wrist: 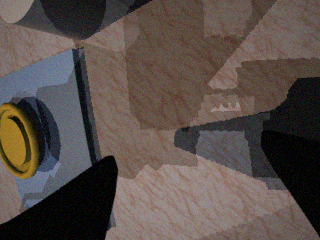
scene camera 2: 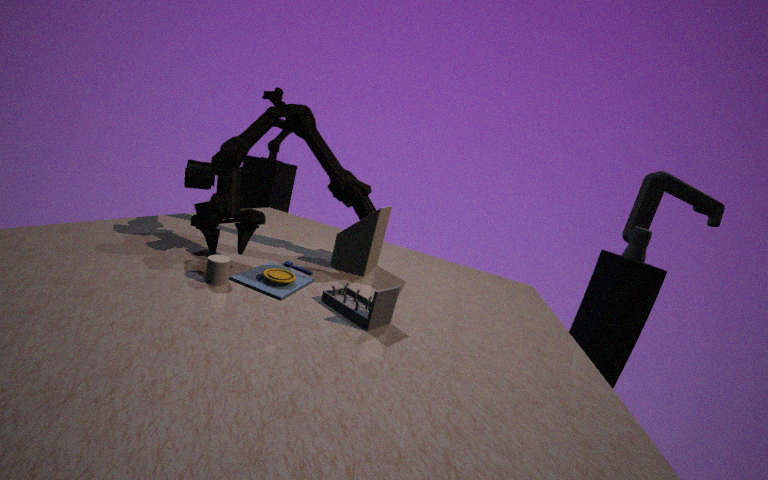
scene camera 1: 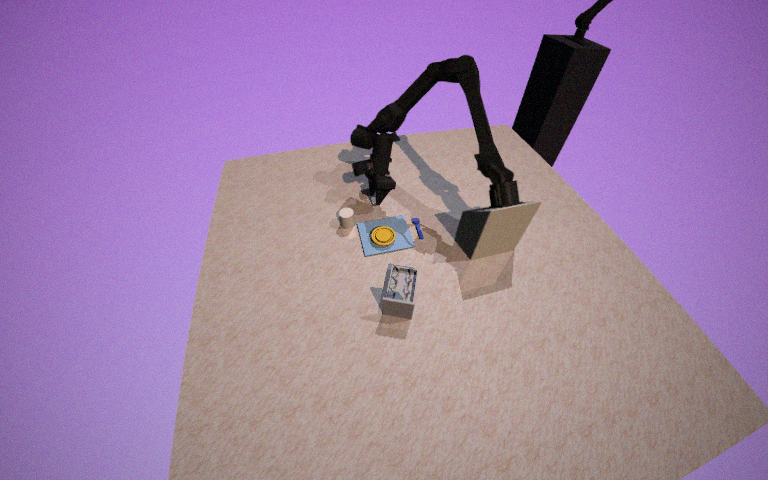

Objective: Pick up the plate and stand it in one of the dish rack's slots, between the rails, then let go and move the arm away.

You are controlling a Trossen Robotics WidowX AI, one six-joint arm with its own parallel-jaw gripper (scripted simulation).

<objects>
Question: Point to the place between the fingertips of my gripper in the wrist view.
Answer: At 188,151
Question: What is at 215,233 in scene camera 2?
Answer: My gripper.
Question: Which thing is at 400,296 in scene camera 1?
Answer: A grey dish rack.
</objects>
